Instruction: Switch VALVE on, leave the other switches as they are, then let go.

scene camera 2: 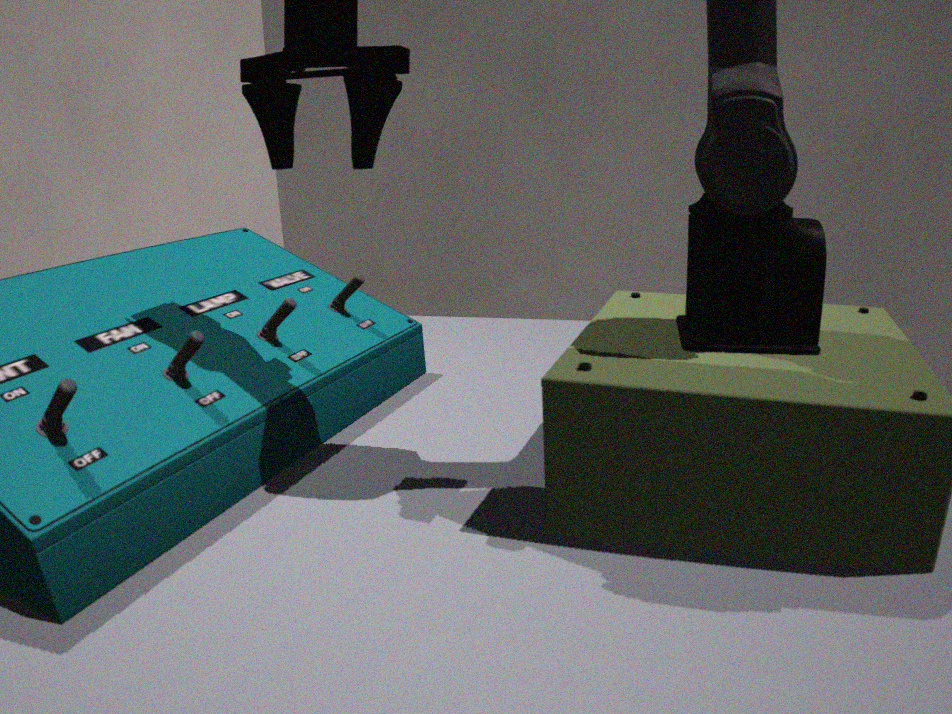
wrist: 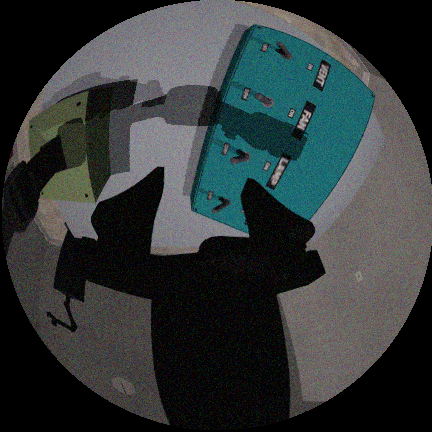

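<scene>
The VALVE switch (scene camera 2: pixel 347 296) (wrist: pixel 221 204) is a dark lever near the far end of the teal panel (scene camera 2: pixel 176 265) (wrist: pixel 335 150), tilted toward its OFF label. The FAN switch (scene camera 2: pixel 183 358) (wrist: pixel 264 99), the LAMP switch (scene camera 2: pixel 276 321) (wrist: pixel 240 156) and the VENT switch (scene camera 2: pixel 57 411) (wrist: pixel 283 50) also lean toward OFF. My gripper (scene camera 2: pixel 322 167) (wrist: pixel 204 180) is open and empty, pointing down high above the panel, touching no lever. In the wrist view its right finger hides the VALVE name label.
The green base block (scene camera 2: pixel 738 476) (wrist: pixel 65 185) carries the arm's base and stands to the right of the panel in the scene view. The arm's shadow falls across the panel between the FAN and LAMP switches. Walls rise behind the panel.
</scene>
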